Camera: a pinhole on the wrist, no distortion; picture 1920 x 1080 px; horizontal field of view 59.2 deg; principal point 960.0 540.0 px. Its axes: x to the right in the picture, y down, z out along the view. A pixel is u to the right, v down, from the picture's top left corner.
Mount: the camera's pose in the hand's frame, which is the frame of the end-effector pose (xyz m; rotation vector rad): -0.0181 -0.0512 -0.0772 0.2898 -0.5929 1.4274
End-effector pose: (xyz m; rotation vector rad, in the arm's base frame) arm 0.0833 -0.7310 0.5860 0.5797 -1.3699 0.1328
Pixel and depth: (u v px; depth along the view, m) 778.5 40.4 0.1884
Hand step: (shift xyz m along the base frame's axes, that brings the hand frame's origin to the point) 0.0054 -0.1838 -0.0518
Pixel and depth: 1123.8 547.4 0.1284
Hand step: 0.0043 -0.0980 -0.0735
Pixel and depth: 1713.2 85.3 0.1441
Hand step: -0.0418 -0.1034 -0.0254
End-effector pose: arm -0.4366 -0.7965 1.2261 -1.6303 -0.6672 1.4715
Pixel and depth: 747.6 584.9 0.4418
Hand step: -0.2250 0.1263 0.3490
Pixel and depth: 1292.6 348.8 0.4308
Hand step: -0.3041 0.1377 0.2183
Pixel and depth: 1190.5 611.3 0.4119
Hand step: -0.2737 0.0802 0.2546
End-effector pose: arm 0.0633 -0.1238 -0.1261 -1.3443 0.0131 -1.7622
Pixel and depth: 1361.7 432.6 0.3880
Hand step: 0.1168 0.2972 0.1558
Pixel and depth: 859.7 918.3 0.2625
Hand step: -0.0265 0.2587 0.0448
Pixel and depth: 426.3 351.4 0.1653
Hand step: -0.0898 0.1504 0.0767
